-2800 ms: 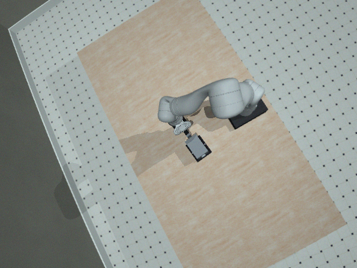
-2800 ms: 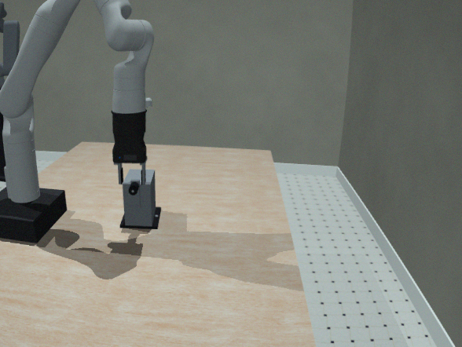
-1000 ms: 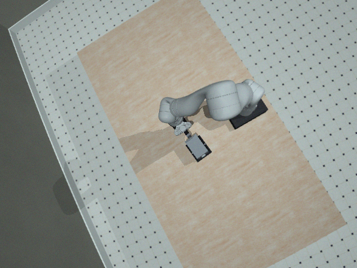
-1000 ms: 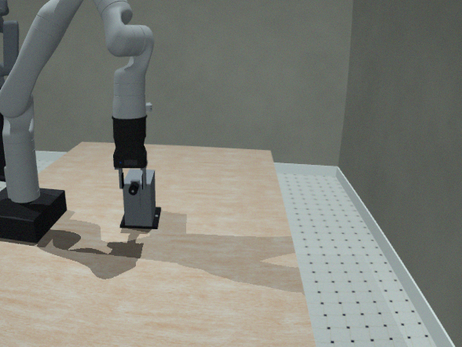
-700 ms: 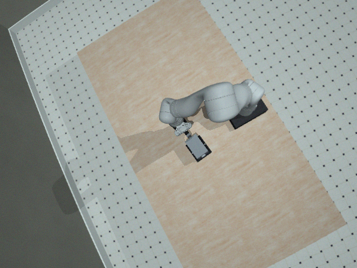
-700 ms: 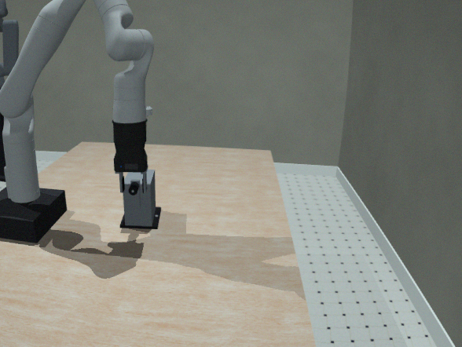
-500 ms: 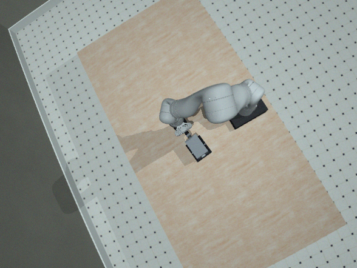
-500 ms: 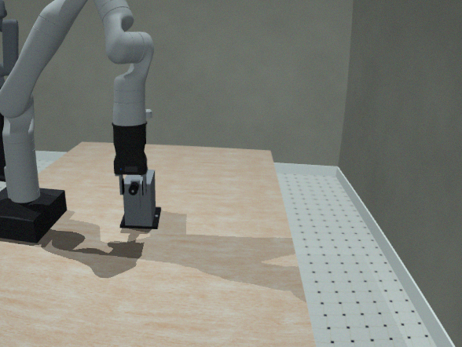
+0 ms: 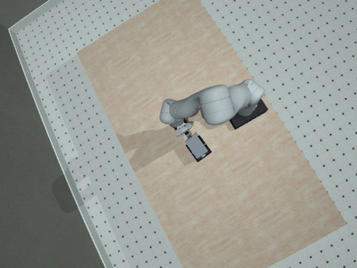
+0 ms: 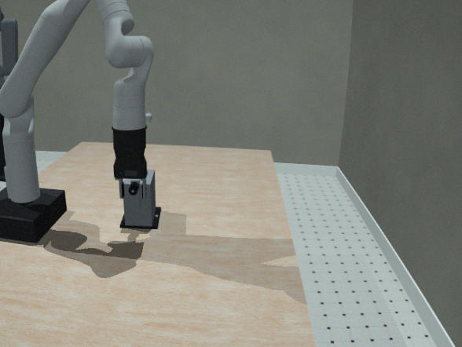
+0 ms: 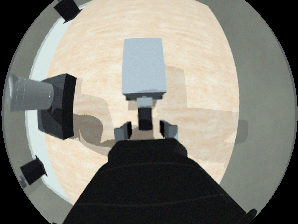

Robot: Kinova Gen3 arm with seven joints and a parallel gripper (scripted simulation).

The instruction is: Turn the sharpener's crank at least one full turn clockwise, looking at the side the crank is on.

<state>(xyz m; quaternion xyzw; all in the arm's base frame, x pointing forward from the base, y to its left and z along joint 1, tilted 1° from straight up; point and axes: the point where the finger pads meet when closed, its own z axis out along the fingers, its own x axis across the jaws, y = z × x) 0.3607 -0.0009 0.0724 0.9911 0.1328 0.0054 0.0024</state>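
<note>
Right now my hand is 20 mm to the right of the sharpener crank, 10 mm past it and 10 mm above it.
</note>
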